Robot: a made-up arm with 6 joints.
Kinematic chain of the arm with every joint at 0, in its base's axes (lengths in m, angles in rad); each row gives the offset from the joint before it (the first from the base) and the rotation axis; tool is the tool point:
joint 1: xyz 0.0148 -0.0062 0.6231 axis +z
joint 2: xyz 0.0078 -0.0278 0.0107 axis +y
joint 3: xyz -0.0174 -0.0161 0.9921 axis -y
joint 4: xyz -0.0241 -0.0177 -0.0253 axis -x
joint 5: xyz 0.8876 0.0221 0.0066 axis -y
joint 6: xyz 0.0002 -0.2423 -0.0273 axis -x
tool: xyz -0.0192 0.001 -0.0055
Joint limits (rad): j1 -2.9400..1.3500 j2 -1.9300..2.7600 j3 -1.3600..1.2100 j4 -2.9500..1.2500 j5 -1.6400..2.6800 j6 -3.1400..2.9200
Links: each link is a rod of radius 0.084 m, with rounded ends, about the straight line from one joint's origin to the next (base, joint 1, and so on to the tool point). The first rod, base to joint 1, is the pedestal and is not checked.
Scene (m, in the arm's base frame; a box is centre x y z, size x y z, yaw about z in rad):
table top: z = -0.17
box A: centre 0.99 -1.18 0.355 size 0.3 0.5 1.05 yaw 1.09
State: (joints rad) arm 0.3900 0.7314 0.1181 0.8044 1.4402 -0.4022
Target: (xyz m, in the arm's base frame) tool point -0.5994 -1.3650 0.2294
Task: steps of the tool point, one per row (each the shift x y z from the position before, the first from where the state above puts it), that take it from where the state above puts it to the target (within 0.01 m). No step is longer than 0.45 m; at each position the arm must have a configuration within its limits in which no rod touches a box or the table.
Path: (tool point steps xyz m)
1: -0.0418 -0.4029 0.0372
2: -0.1529 -0.3505 0.0271
3: -0.2360 -0.2687 0.0176
4: -0.2844 -0.1703 0.0091
5: -0.2963 -0.0683 0.0017
6: -0.2749 0.0245 -0.0048
7: -0.1169 -0.2209 -0.1236
8: -0.1827 -0.1710 -0.1845
9: -0.2262 -0.0895 -0.2383
10: -0.2343 0.0122 -0.2799

